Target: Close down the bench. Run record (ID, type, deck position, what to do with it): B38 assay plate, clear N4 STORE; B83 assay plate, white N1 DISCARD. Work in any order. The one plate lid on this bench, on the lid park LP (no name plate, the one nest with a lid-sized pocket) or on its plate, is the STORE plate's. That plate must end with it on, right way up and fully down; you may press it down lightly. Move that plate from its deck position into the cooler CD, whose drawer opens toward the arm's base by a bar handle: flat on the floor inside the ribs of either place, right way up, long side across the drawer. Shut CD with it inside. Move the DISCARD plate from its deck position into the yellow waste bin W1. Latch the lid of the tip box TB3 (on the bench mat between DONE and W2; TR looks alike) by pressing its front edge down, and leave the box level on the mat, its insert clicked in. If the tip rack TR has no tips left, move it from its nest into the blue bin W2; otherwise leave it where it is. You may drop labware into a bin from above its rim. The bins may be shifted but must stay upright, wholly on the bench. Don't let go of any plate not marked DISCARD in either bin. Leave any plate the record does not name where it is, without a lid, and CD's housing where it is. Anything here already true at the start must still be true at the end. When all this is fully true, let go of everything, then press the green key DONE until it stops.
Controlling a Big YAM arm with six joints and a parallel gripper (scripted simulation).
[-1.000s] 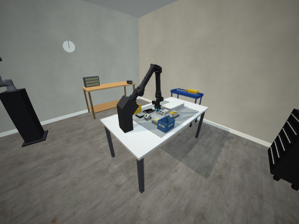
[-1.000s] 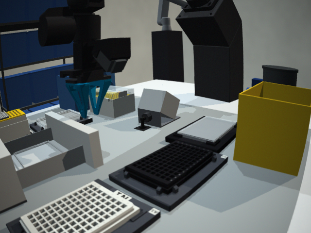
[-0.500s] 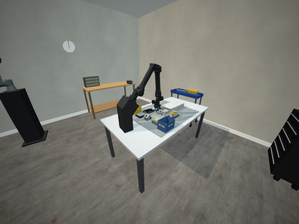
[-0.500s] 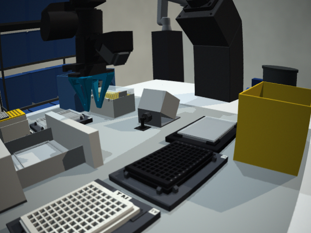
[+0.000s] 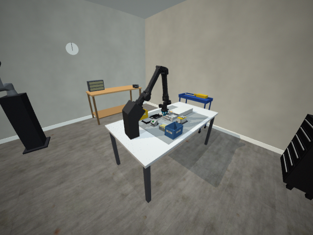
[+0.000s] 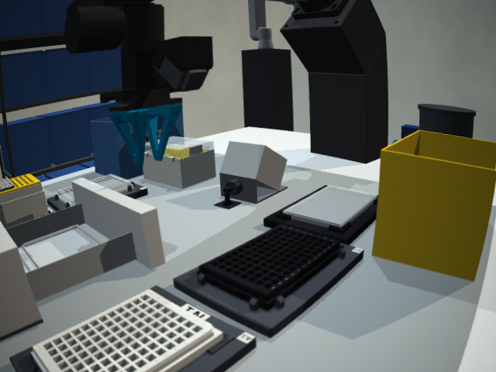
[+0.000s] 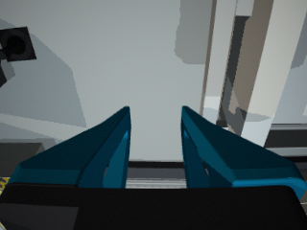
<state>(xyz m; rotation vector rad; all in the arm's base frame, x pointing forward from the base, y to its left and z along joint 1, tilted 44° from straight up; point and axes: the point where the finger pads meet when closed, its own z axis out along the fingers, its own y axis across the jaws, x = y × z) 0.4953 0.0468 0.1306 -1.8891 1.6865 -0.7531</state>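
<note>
Now: hand 190 mm past the clear plate lid, 150 mm to the right of it and 80 mm above it. Also, from my hand: grey done key housing: 200 mm behind, 10 mm to the right, 40 mm below; then cooler drawer: 170 mm ahead, 20 mm to the left, 70 mm below; then clear plate: 30 mm ahead, 190 mm to the right, 80 mm below.
</note>
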